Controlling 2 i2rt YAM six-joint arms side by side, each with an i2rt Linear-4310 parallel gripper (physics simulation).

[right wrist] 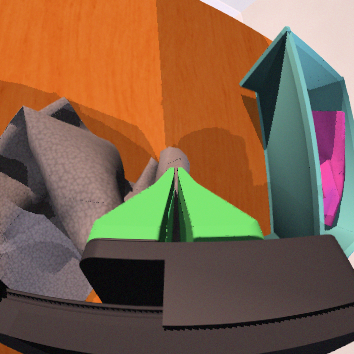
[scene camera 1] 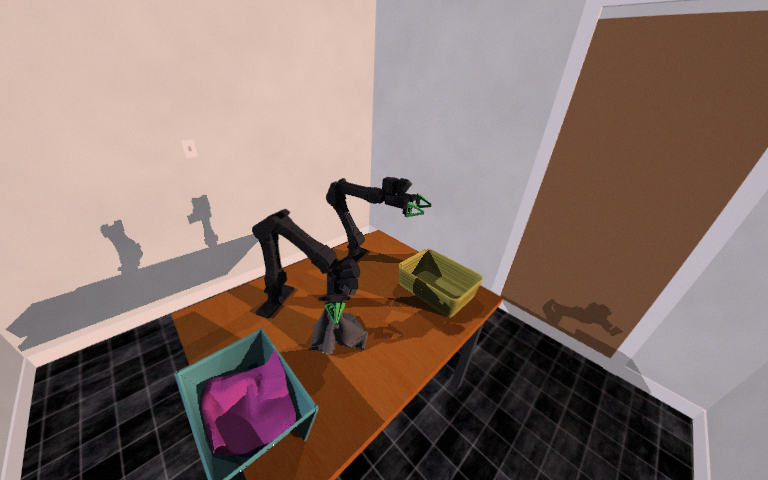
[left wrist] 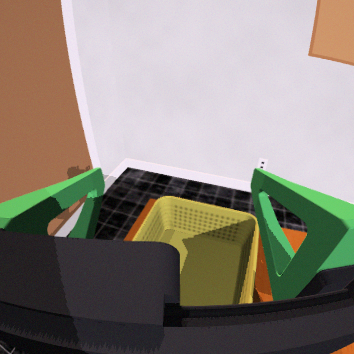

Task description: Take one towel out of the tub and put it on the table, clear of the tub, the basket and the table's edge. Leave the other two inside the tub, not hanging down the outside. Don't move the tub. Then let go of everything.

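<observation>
The teal tub [scene camera 1: 223, 365] [right wrist: 290, 165] stands at the lower left in scene camera 1. Magenta-purple cloth [scene camera 1: 249, 401] [right wrist: 331, 165] lies crumpled inside it; I cannot tell how many towels it is. A grey towel [scene camera 1: 352, 332] [right wrist: 75, 155] stands bunched on the table [scene camera 1: 373, 390] [right wrist: 100, 45], apart from the tub. My right gripper [scene camera 1: 336, 320] [right wrist: 175, 175] points down and is shut on the grey towel's upper part; a strip of cloth shows between the fingertips. My left gripper [scene camera 1: 426, 207] [left wrist: 177, 175] is open and empty, high above the table.
The yellow basket [scene camera 1: 457, 300] [left wrist: 212, 217] is empty and stands near the table's right corner in scene camera 1, apart from the grey towel. The table's front edge runs diagonally from the basket's corner down past the tub. Walls stand behind the arms.
</observation>
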